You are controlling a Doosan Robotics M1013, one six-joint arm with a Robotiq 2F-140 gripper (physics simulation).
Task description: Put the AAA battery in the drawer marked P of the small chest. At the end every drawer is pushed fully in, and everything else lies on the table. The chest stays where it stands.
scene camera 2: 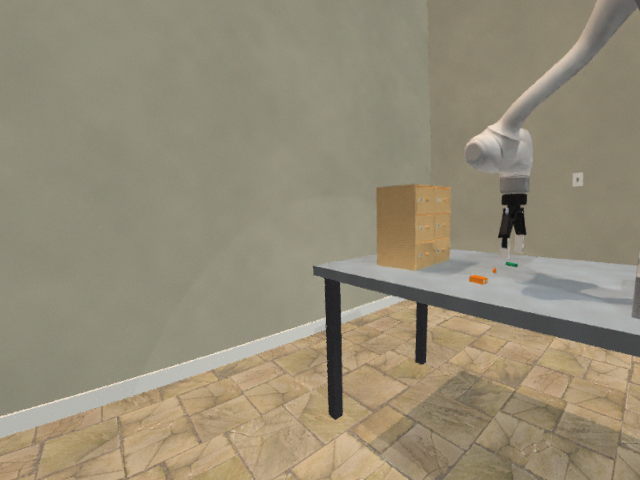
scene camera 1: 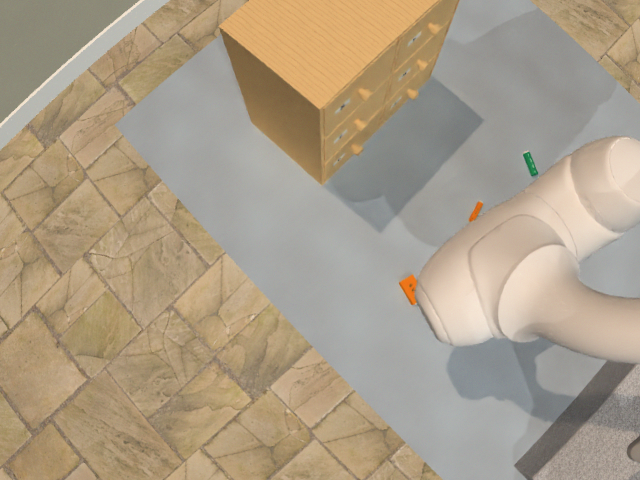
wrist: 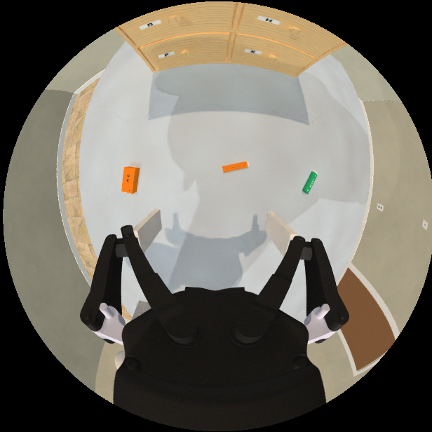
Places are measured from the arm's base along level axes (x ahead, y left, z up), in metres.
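Where they show: gripper, fingertip midpoint: [scene camera 2: 512, 255].
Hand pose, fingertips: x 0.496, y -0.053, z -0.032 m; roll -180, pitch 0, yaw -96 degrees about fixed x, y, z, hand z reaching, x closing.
After its pixels a point has its place.
A thin orange battery [scene camera 1: 476, 211] {x 0.559, y -0.094, z -0.097 m} [scene camera 2: 494, 270] {x 0.555, y -0.074, z -0.098 m} [wrist: 235, 167], the slimmest of the batteries and AAA-like, lies flat on the grey table, partly beside the arm's outline in scene camera 1. The wooden chest [scene camera 1: 336, 46] {x 0.852, y -0.029, z 0.230 m} [scene camera 2: 396, 227] {x 0.895, y 0.049, z 0.061 m} [wrist: 200, 45] stands upright with two columns of three drawers, all looking shut. Its labels are small; I cannot tell surely which drawer is P. My gripper [scene camera 2: 511, 248] {x 0.495, y -0.053, z -0.032 m} [wrist: 213, 219] is open and empty, pointing down above the table. In the wrist view the thin battery lies ahead of the fingertips, toward the chest. The arm hides the gripper in scene camera 1.
An orange block battery [scene camera 1: 408, 289] {x 0.568, y 0.102, z -0.090 m} [scene camera 2: 478, 279] {x 0.557, y 0.113, z -0.094 m} [wrist: 130, 179] lies left of the thin one in the wrist view. A thicker green battery [scene camera 1: 530, 163] {x 0.532, y -0.243, z -0.094 m} [scene camera 2: 511, 264] {x 0.530, y -0.238, z -0.099 m} [wrist: 310, 182] lies to its right. A grey speckled block [scene camera 1: 594, 439] {x 0.153, y 0.106, z -0.008 m} stands at the lower right in scene camera 1.
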